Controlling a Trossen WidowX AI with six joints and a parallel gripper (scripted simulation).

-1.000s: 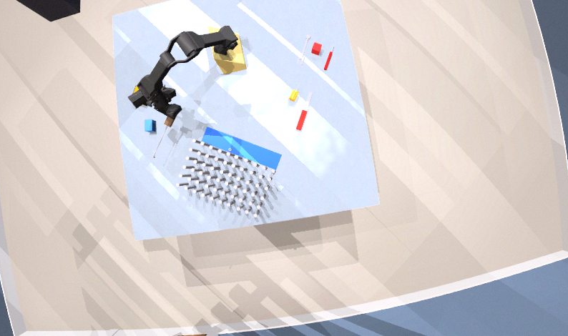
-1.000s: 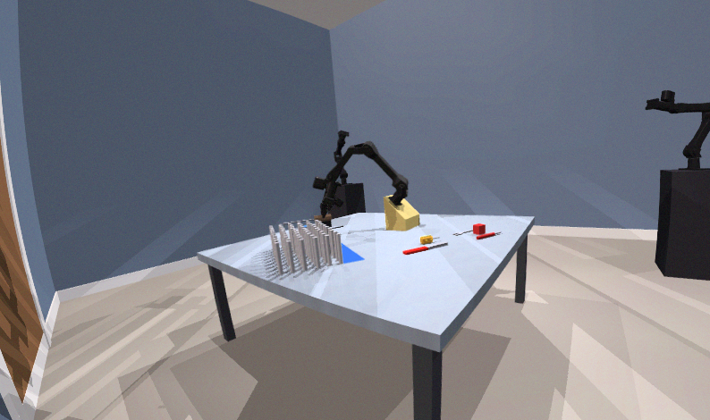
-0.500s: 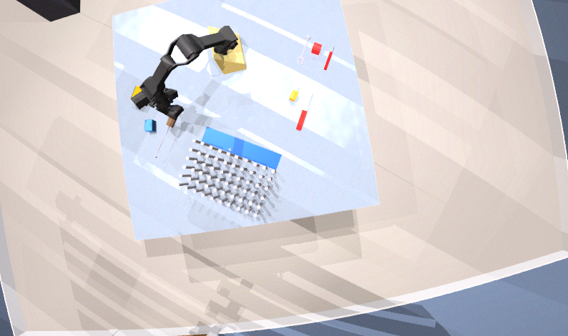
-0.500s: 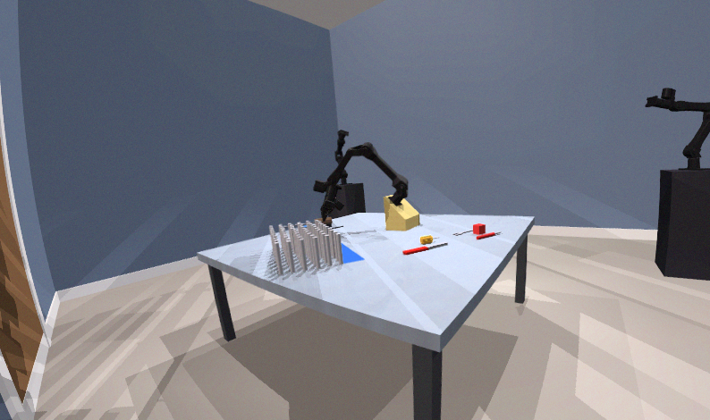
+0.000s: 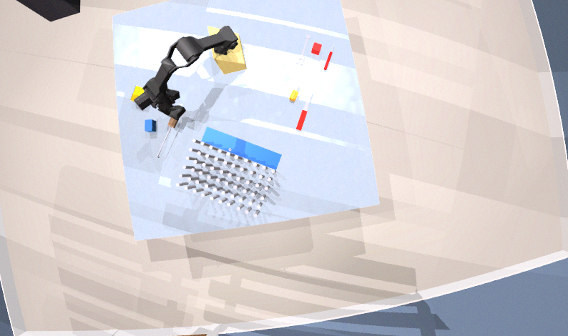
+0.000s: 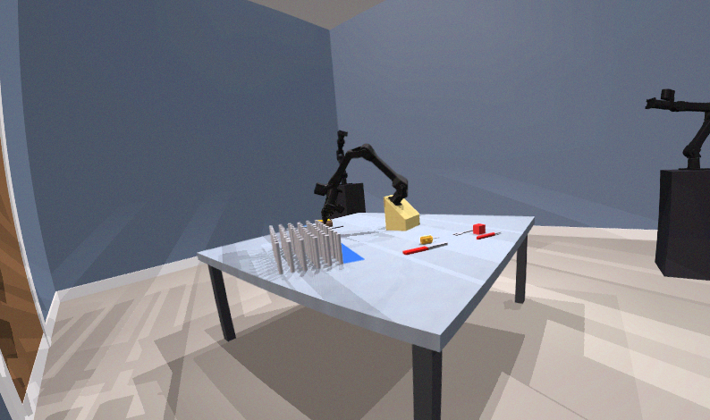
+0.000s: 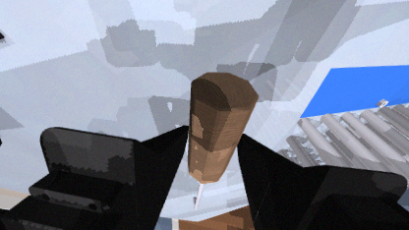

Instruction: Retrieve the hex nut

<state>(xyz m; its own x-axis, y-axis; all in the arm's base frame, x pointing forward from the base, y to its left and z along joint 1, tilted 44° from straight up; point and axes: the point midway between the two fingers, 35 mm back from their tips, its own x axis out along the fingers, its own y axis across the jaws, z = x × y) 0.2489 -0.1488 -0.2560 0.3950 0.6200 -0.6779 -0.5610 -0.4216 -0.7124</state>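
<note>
The wooden-handled tool lies 90 mm ahead of my gripper tip and 60 mm to the right of it. Round my gripper tip: yellow-black block: 200 mm to the right, 170 mm behind, 30 mm below; then blue taped strip: 300 mm to the left, 190 mm ahead, 50 mm below; then blue cube: 160 mm to the right, 40 mm below.
</note>
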